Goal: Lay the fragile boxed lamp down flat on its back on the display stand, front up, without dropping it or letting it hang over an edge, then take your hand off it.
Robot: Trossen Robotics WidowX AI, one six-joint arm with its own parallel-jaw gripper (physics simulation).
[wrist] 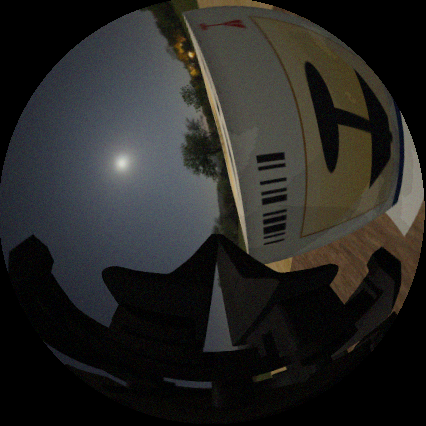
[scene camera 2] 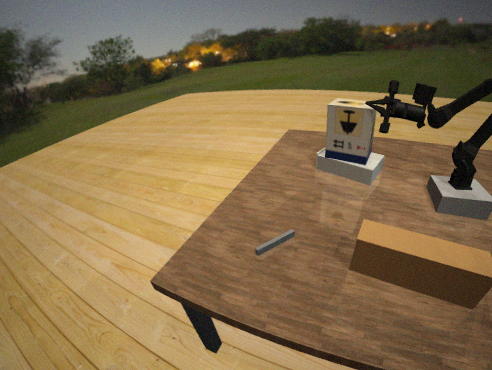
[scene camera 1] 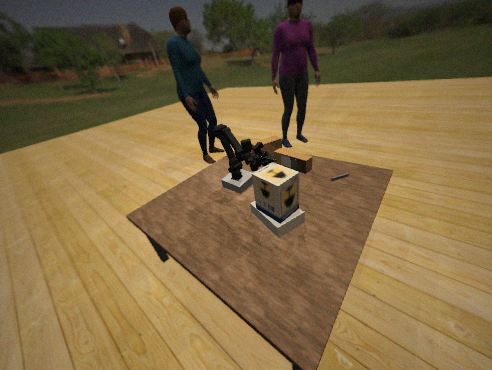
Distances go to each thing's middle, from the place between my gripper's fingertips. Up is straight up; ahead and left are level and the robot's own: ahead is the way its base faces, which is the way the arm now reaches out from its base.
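Scene:
Stand (scene camera 2: pixel 366 174): my gripper 28 cm above it, 2 cm short of it, 9 cm to the left of it.

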